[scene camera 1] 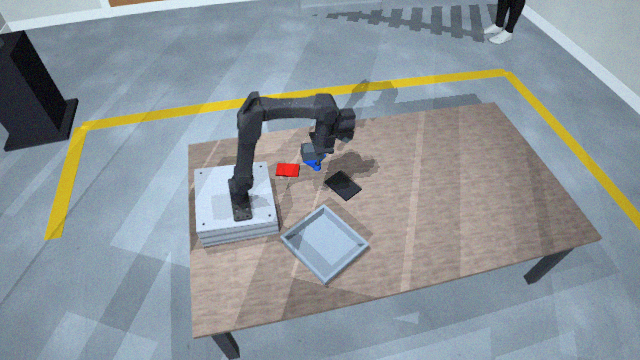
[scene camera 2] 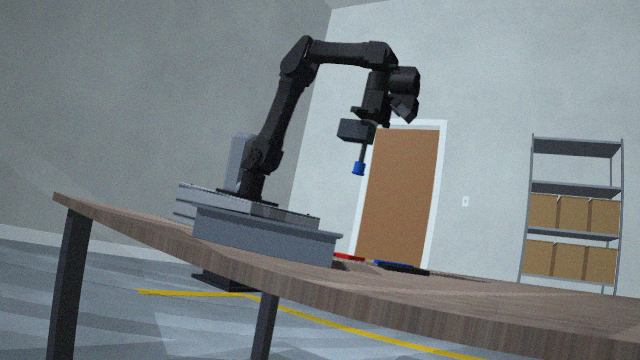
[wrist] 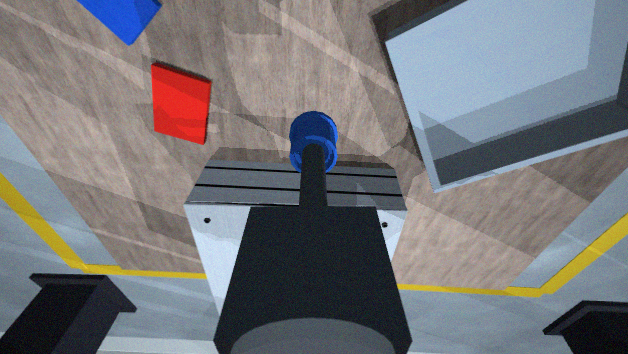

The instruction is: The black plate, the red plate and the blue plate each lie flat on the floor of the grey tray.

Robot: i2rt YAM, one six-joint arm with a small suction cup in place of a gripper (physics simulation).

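Frame: origin at the arm's base, x left, y down, z back, level; millimetres.
Where they show: hand, tool point: (scene camera 1: 317,168) (scene camera 2: 357,174) (wrist: 313,133); arm's base, link origin: (scene camera 1: 239,198) (scene camera 2: 248,200).
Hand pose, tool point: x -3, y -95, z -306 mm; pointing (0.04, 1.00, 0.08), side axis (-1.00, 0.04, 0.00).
Things, the pixels of their centre, and the offset from my tool point. Level surfaces: height alone.
- black plate, body centre: (scene camera 2: 401,268) (scene camera 1: 342,185) dx +39, dy +193, dz -130 mm
- red plate, body centre: (wrist: 181,107) (scene camera 2: 344,255) (scene camera 1: 287,169) dx +187, dy +193, dz +81 mm
- blue plate, body centre: (scene camera 2: 393,264) (scene camera 1: 314,158) dx +225, dy +193, dz -54 mm
- grey tray, body centre: (wrist: 519,78) (scene camera 2: 273,237) (scene camera 1: 324,243) dx -225, dy +173, dz +30 mm
- table, surface height: dy +198 mm
The black plate (scene camera 1: 343,185) (scene camera 2: 411,271) lies flat on the table, behind the tray. The red plate (scene camera 1: 287,170) (scene camera 2: 350,257) (wrist: 181,104) lies flat on the table near the robot's base. The blue plate (scene camera 1: 310,162) (scene camera 2: 392,262) (wrist: 125,17) lies on the table between them, partly hidden by the arm in scene camera 1. The grey tray (scene camera 1: 304,261) (scene camera 2: 265,236) (wrist: 505,65) stands on the table; its visible floor holds no plate. My gripper (scene camera 1: 317,167) (scene camera 2: 358,168) (wrist: 313,142), a blue suction cup, hangs above the table with no plate on it. The black plate does not show in the wrist view.
The arm's light base block (scene camera 1: 210,200) (wrist: 212,240) stands on the table (scene camera 1: 490,200) to the left of the tray and the red plate. The tray's raised walls stand close to the base block. A shelf rack (scene camera 2: 575,233) stands against the wall, away from the table.
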